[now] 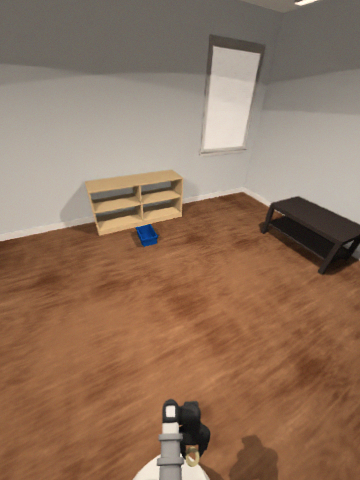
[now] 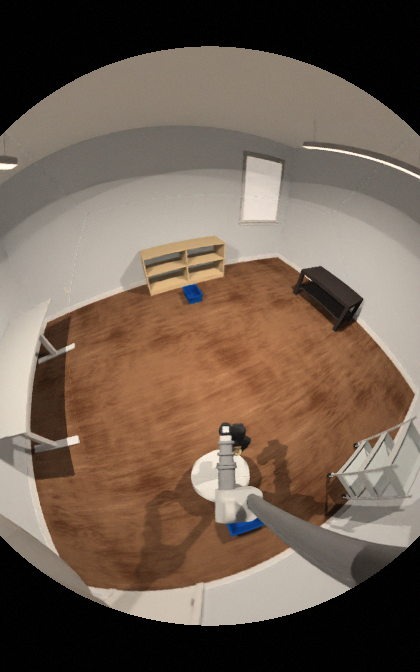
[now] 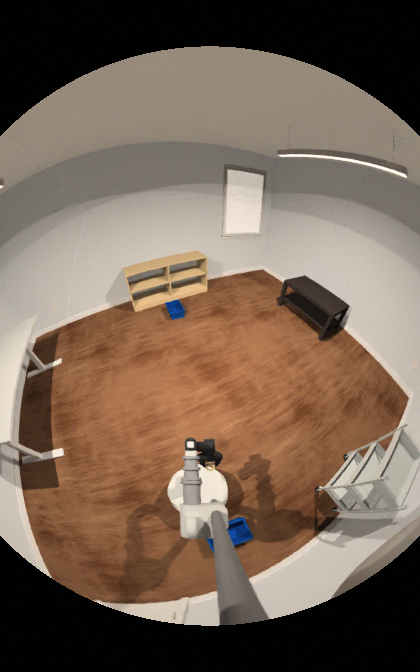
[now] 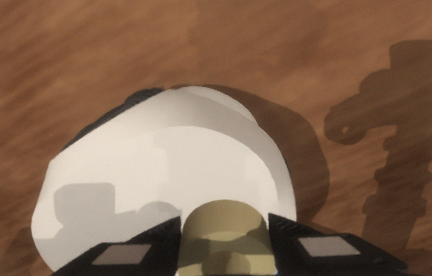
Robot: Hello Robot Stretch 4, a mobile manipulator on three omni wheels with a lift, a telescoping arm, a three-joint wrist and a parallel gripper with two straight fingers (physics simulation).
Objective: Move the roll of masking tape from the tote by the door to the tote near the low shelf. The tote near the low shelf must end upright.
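Places are measured from the robot's base along level axes (x ahead, y left, z up), in metres.
Pixels of known places: gripper, fingertip midpoint: (image 1: 191,455) (image 4: 224,233).
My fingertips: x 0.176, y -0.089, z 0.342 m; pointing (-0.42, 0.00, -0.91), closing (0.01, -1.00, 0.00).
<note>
Behind a point stands the place of what it marks.
The pale yellow roll of masking tape (image 1: 192,456) @[x 0.170, y -0.101, z 0.364 m] (image 2: 238,451) (image 3: 210,466) (image 4: 226,237) @[x 0.196, y -0.089, z 0.365 m] is held between the fingers of my gripper (image 4: 224,233) @[x 0.176, y -0.089, z 0.342 m], which is shut on it, above the edge of my white base. The tote near the low shelf (image 1: 147,235) @[x 2.214, y 0.313, z -0.024 m] (image 2: 193,294) (image 3: 175,309) is blue and stands upright on the floor, in front of the shelf and far from my gripper. The tote by the door (image 2: 245,526) (image 3: 240,533) is also blue and lies behind my base, partly hidden by my mast and arm housing.
The low wooden shelf (image 1: 135,180) @[x 2.587, y 0.462, z 0.582 m] (image 2: 182,245) (image 3: 166,261) stands against the far wall. A dark table (image 1: 320,217) @[x 1.970, y -1.720, z 0.422 m] (image 2: 334,286) (image 3: 319,294) is at the right. A wheeled cart (image 2: 367,471) (image 3: 355,484) stands at the near right, and a white table (image 2: 17,370) (image 3: 12,380) at the left.
</note>
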